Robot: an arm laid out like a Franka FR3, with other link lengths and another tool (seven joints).
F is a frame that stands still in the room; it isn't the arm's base.
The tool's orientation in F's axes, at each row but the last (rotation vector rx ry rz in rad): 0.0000 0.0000 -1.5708; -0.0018 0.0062 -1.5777; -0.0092 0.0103 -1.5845; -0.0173 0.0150 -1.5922; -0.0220 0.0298 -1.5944
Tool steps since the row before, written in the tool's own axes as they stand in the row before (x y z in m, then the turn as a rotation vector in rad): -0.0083 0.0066 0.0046 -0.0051 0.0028 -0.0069; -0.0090 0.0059 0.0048 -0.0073 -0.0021 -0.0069; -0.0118 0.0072 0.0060 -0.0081 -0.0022 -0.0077; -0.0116 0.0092 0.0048 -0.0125 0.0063 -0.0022; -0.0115 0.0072 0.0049 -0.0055 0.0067 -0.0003
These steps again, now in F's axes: 0.0066 0.0083 0.0046 0.0028 0.0051 -0.0069; 0.0060 0.0089 0.0048 -0.0021 0.0073 -0.0069; 0.0074 0.0117 0.0059 -0.0022 0.0081 -0.0077; 0.0095 0.0114 0.0046 0.0065 0.0124 -0.0023; 0.0076 0.0113 0.0047 0.0068 0.0053 -0.0005
